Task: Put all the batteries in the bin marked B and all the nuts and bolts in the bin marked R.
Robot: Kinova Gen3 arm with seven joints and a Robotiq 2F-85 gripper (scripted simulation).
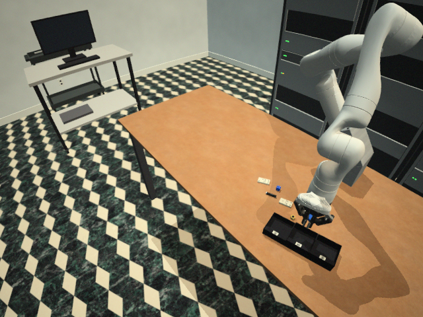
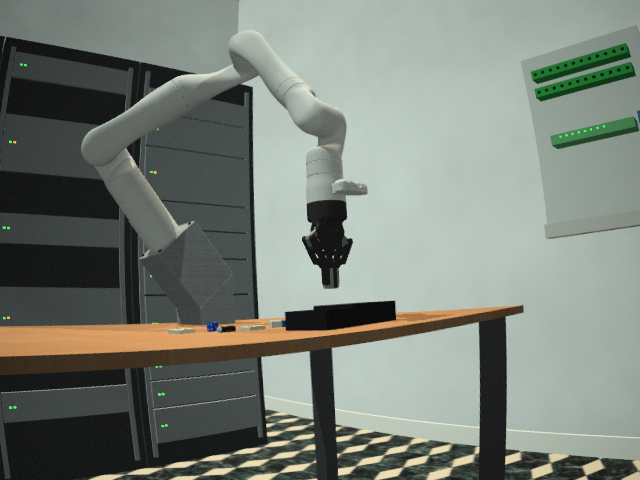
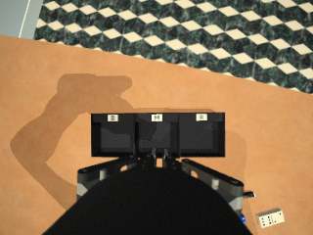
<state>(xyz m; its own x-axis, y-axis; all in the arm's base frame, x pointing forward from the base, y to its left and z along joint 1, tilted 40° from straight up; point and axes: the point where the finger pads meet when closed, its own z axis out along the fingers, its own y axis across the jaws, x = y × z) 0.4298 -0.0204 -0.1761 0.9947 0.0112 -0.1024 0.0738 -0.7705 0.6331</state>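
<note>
Now: hand 20 mm short of the bin, 10 mm to the right of it and 70 mm above it. From my hand the other things lie so: yellow nut 50 mm behind, 60 mm to the right, 80 mm below; blue-and-white eraser 100 mm behind, 30 mm to the right, 80 mm below; black battery 80 mm behind, 190 mm to the right, 80 mm below.
</note>
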